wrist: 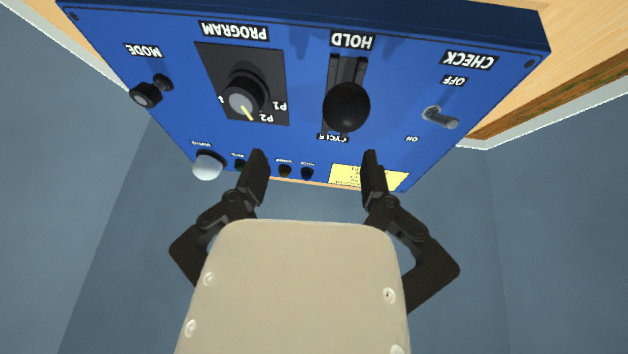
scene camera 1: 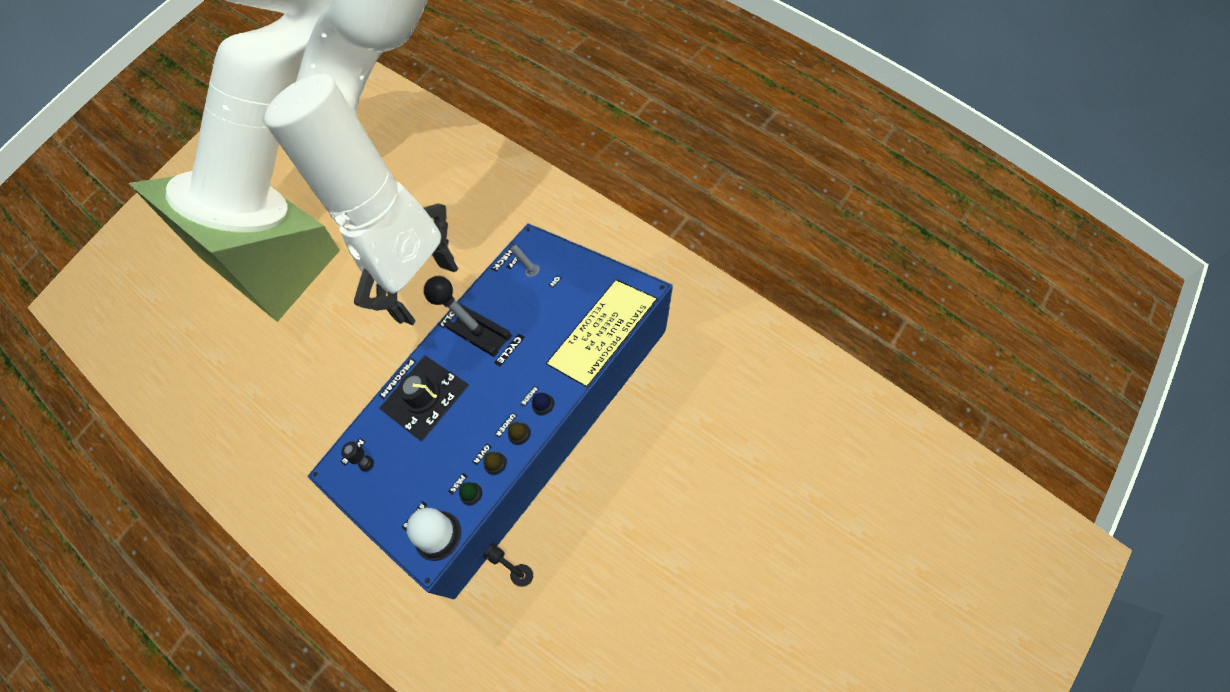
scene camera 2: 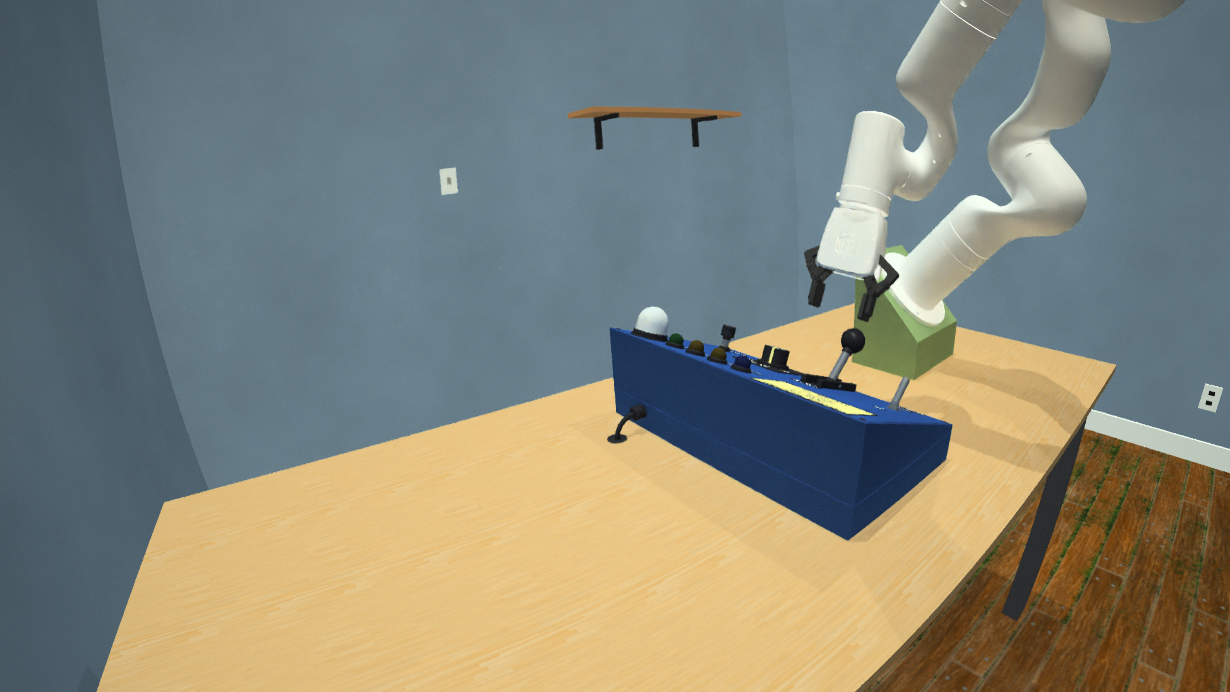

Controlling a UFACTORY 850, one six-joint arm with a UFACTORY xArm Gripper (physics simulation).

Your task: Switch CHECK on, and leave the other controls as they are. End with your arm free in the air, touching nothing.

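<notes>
The CHECK switch (scene camera 1: 525, 260) (scene camera 2: 899, 393) (wrist: 441, 117) is a short grey toggle at one end of the blue control panel (scene camera 1: 378, 499) (scene camera 2: 731, 430) (wrist: 300, 100). In scene camera 1 its tip leans toward the OFF label, away from the ON label (scene camera 1: 554, 281) (wrist: 412, 138). My gripper (scene camera 1: 430, 292) (scene camera 2: 840, 309) (wrist: 313, 159) is open and empty. It hangs in the air above the panel's robot-side edge, near the black ball knob, with the toggle off to one side of the fingers.
The HOLD/CYCLE lever's black ball knob (scene camera 1: 437, 290) (scene camera 2: 852, 340) (wrist: 346, 106) stands up close to the fingertips. Beyond it are the PROGRAM dial (scene camera 1: 416, 389) (scene camera 2: 774, 356) (wrist: 243, 100), the MODE switch (scene camera 1: 352, 451) (wrist: 146, 95) and a white dome (scene camera 1: 429, 530) (scene camera 2: 651, 321) (wrist: 207, 166).
</notes>
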